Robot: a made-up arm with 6 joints.
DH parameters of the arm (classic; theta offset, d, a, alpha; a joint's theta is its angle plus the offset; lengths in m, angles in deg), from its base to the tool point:
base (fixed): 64.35 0 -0.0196 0
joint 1: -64.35 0.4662 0.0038 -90
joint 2: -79.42 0 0.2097 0
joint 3: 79.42 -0.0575 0.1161 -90
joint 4: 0 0.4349 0.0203 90
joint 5: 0 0.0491 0.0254 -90
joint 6: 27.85 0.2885 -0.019 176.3
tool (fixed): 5.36 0.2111 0 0
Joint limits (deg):
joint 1: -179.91..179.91
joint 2: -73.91..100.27
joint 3: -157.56..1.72
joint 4: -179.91..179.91
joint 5: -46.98..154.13
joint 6: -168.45..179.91
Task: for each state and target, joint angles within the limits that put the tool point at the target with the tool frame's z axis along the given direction. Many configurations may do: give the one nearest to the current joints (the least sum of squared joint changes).
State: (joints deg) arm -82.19 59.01 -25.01 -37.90 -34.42 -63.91
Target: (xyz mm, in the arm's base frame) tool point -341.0 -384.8 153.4 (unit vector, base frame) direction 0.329 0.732 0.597
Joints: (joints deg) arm -134.09 49.45 -70.08 -33.75 -31.94 -68.99
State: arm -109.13 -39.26 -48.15 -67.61 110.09 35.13
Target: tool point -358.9 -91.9 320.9 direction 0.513 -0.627 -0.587
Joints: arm -144.76 6.78 -34.68 -110.27 116.06 39.34
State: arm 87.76 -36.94 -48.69 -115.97 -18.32 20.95
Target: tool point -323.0 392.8 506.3 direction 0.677 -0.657 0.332
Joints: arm 135.87 -4.50 -62.46 -132.40 -0.07 15.43
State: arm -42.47 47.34 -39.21 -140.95 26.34 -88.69
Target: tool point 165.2 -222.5 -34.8 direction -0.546 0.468 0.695
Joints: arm -26.14 80.57 -66.55 -165.84 62.81 -87.67
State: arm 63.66 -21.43 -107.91 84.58 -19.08 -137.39
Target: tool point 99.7 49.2 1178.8 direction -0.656 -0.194 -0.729
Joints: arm 101.01 -23.12 -126.85 65.18 -44.72 -112.64
